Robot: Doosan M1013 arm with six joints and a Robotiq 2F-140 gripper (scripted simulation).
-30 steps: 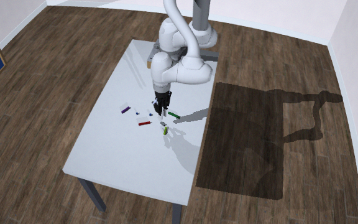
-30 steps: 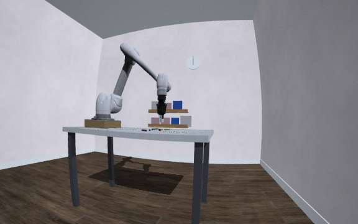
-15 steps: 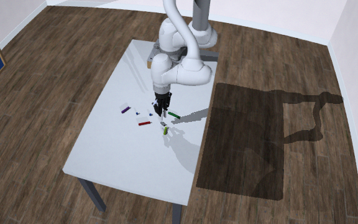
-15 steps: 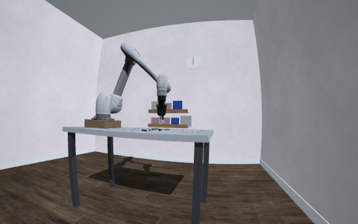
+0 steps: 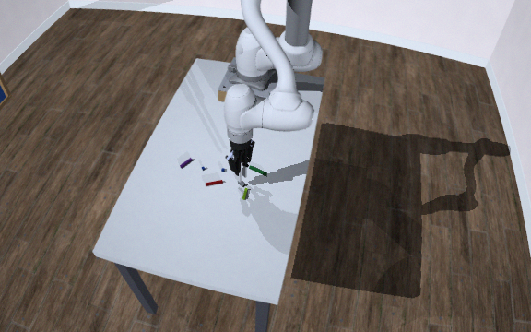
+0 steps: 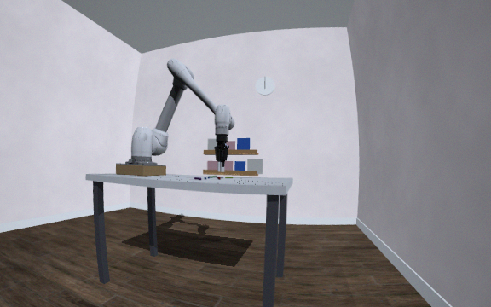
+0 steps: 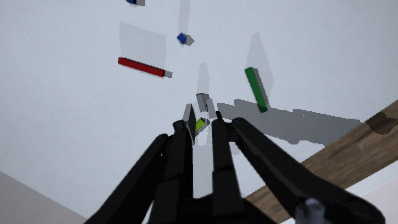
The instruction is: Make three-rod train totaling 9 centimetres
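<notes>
Now: the grey rod 7 cm below my hand. From my hand the other things lie so: green rod 9 cm behind, 4 cm to the left, 7 cm below; then red rod 4 cm ahead, 10 cm to the right, 7 cm below; then lime rod 4 cm ahead, 3 cm to the left, 7 cm below.
</notes>
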